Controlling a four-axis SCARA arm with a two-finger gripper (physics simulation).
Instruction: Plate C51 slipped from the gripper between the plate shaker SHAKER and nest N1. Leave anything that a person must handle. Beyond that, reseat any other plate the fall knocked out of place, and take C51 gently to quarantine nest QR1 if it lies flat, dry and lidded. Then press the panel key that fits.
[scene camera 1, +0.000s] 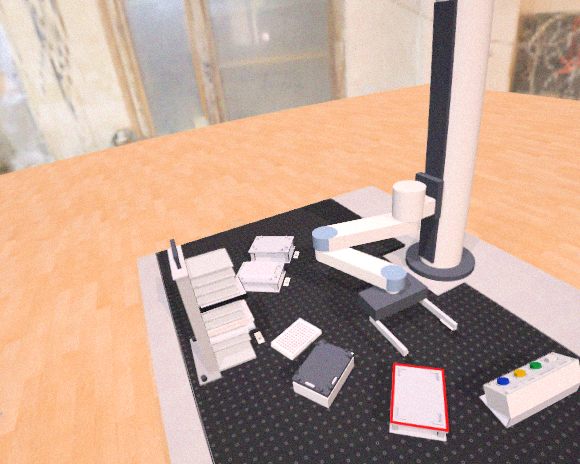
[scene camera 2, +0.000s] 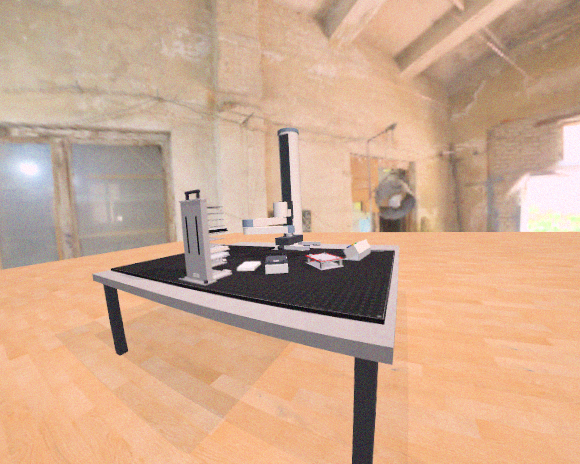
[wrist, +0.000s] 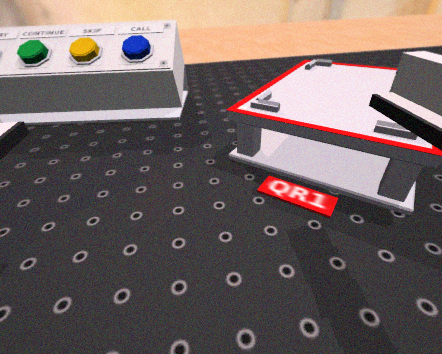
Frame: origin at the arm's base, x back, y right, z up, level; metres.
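Seen in the pictures: gripper, fingertip midpoint: (scene camera 1: 431, 339) (scene camera 2: 315, 245) (wrist: 204, 92); arm's base, link origin: (scene camera 1: 439, 261).
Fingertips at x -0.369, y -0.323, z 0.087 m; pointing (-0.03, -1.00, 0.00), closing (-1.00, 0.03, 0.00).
Note:
Offsets run from my fingertips to a thing's top centre. "*": to the spot under its first point.
A white plate with reddish wells, seemingly C51 @[dx -0.270, dy +0.252, dz -0.058 m] (scene camera 1: 296, 339) (scene camera 2: 249, 266), lies flat on the mat beside the dark-topped shaker @[* dx -0.270, dy +0.084, dz -0.019 m] (scene camera 1: 324, 367) (scene camera 2: 276, 265); its label, lid and any wetness cannot be made out. Red-rimmed nest QR1 @[dx -0.118, dy -0.087, dz -0.028 m] (scene camera 1: 419, 395) (scene camera 2: 324, 257) (wrist: 330, 100) holds no plate. My gripper (scene camera 1: 430, 340) (wrist: 204, 92) is open and empty, above the mat on the arm's side of QR1. The panel @[dx +0.121, dy -0.209, dz +0.010 m] (scene camera 1: 535, 392) (scene camera 2: 357, 249) (wrist: 90, 87) shows green CONTINUE, yellow SKIP and blue CALL keys in the wrist view. Which nest is N1 cannot be read.
A tall rack (scene camera 1: 194, 315) (scene camera 2: 196, 245) with several shelves stands at the mat's left edge. Two pale nests @[* dx -0.151, dy +0.696, dz -0.021 m] (scene camera 1: 272, 246) @[dx -0.254, dy +0.579, dz -0.016 m] (scene camera 1: 261, 274) stand near it at the back. The arm's column (scene camera 1: 462, 150) (scene camera 2: 298, 180) rises behind the gripper.

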